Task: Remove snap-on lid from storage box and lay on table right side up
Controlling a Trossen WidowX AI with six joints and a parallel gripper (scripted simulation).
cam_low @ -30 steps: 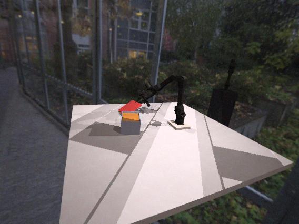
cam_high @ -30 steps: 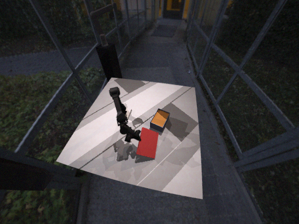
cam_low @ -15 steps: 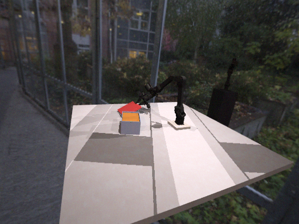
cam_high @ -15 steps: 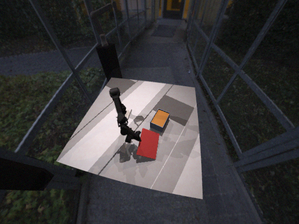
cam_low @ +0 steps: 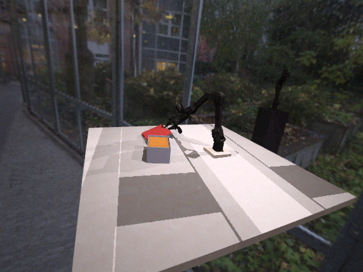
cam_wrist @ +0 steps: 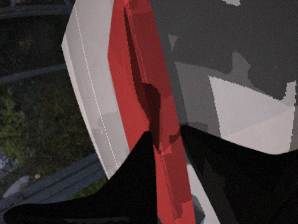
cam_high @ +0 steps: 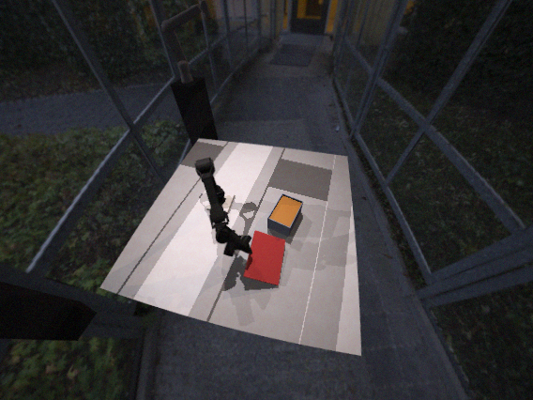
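Now: the red lid 80 mm ahead of my gripper tip, 20 mm to the left of it and 30 mm below it. Also, from my gripper tip: grey storage box 90 mm ahead, 300 mm to the left, 30 mm below.
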